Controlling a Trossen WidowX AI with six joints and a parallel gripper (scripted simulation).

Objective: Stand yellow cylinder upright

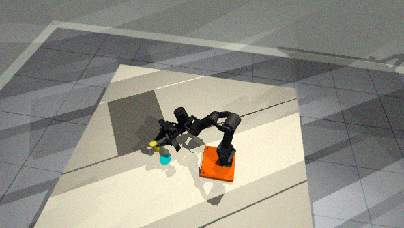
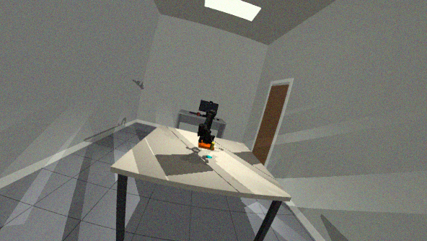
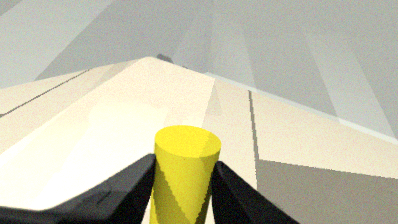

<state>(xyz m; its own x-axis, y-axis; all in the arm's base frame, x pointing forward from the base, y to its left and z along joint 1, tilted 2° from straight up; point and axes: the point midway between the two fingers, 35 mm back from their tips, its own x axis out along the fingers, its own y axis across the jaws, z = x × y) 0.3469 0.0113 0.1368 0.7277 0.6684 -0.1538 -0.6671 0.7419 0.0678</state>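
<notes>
Right now the cyan circle is 15 cm below my gripper tip, 4 cm behind it and 1 cm to the left of it. Round my gripper tip: yellow tall cylinder (2 cm below).
</notes>
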